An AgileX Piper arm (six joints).
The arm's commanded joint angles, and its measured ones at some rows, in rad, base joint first. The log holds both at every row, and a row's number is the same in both.
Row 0, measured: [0.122, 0.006, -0.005, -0.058, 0.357, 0.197]
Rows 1 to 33, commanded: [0.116, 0.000, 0.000, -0.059, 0.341, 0.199]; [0.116, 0.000, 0.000, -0.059, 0.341, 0.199]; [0.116, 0.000, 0.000, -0.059, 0.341, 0.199]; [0.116, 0.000, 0.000, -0.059, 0.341, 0.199]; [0.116, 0.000, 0.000, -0.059, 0.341, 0.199]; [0.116, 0.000, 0.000, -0.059, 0.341, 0.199]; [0.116, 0.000, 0.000, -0.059, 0.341, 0.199]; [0.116, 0.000, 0.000, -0.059, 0.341, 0.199]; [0.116, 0.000, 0.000, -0.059, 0.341, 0.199]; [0.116, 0.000, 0.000, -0.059, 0.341, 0.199]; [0.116, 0.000, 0.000, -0.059, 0.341, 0.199]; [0.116, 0.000, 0.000, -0.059, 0.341, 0.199]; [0.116, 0.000, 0.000, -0.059, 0.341, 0.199]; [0.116, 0.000, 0.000, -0.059, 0.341, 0.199]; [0.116, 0.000, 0.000, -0.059, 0.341, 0.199]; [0.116, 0.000, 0.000, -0.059, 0.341, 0.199]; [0.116, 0.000, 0.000, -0.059, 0.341, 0.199]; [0.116, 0.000, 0.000, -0.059, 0.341, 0.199]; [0.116, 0.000, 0.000, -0.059, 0.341, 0.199]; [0.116, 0.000, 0.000, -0.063, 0.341, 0.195]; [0.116, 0.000, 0.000, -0.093, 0.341, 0.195]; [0.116, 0.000, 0.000, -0.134, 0.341, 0.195]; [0.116, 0.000, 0.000, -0.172, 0.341, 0.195]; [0.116, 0.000, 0.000, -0.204, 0.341, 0.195]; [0.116, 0.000, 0.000, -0.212, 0.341, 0.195]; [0.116, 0.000, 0.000, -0.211, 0.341, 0.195]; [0.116, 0.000, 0.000, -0.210, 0.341, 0.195]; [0.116, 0.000, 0.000, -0.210, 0.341, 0.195]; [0.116, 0.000, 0.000, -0.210, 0.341, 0.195]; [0.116, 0.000, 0.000, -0.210, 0.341, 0.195]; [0.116, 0.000, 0.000, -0.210, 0.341, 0.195]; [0.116, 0.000, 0.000, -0.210, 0.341, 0.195]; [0.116, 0.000, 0.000, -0.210, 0.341, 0.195]
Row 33, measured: [0.122, 0.006, -0.005, -0.196, 0.357, 0.197]
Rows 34 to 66, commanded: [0.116, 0.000, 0.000, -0.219, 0.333, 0.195]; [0.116, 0.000, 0.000, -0.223, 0.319, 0.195]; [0.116, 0.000, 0.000, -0.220, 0.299, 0.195]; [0.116, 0.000, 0.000, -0.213, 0.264, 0.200]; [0.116, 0.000, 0.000, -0.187, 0.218, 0.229]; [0.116, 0.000, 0.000, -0.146, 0.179, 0.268]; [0.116, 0.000, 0.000, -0.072, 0.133, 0.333]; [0.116, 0.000, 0.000, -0.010, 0.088, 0.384]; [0.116, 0.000, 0.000, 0.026, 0.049, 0.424]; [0.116, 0.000, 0.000, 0.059, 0.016, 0.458]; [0.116, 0.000, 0.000, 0.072, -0.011, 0.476]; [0.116, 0.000, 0.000, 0.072, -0.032, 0.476]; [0.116, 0.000, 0.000, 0.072, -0.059, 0.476]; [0.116, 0.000, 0.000, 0.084, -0.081, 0.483]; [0.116, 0.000, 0.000, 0.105, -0.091, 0.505]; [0.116, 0.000, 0.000, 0.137, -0.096, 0.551]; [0.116, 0.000, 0.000, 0.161, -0.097, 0.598]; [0.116, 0.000, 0.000, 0.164, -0.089, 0.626]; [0.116, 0.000, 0.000, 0.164, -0.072, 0.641]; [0.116, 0.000, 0.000, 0.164, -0.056, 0.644]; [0.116, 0.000, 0.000, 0.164, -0.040, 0.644]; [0.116, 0.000, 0.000, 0.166, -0.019, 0.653]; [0.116, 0.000, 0.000, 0.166, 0.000, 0.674]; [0.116, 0.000, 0.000, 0.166, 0.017, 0.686]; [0.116, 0.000, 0.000, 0.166, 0.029, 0.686]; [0.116, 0.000, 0.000, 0.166, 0.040, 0.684]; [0.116, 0.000, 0.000, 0.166, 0.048, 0.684]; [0.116, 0.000, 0.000, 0.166, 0.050, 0.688]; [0.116, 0.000, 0.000, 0.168, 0.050, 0.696]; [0.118, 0.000, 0.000, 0.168, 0.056, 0.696]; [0.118, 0.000, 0.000, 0.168, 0.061, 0.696]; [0.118, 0.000, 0.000, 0.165, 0.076, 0.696]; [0.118, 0.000, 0.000, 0.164, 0.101, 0.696]
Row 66, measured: [0.122, 0.006, -0.005, 0.170, 0.051, 0.690]
